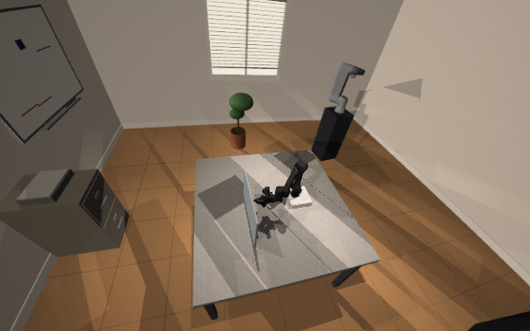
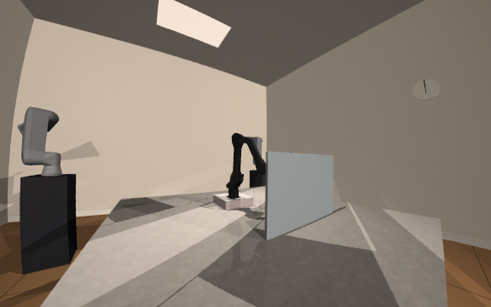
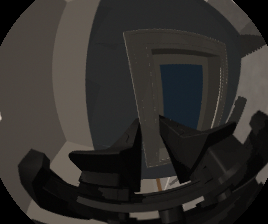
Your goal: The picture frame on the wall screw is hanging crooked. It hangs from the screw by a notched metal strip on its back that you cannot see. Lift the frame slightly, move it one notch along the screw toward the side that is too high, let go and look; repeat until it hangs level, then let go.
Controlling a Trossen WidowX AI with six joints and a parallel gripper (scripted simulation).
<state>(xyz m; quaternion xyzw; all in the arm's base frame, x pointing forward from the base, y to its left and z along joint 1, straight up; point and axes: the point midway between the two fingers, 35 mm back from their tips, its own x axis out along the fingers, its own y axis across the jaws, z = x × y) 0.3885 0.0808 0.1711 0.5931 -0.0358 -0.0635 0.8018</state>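
The picture frame is 50 mm below my gripper tip and 20 mm to the right of it. Round my gripper tip: grey wall panel 70 mm below, 20 mm ahead, 10 mm to the right.
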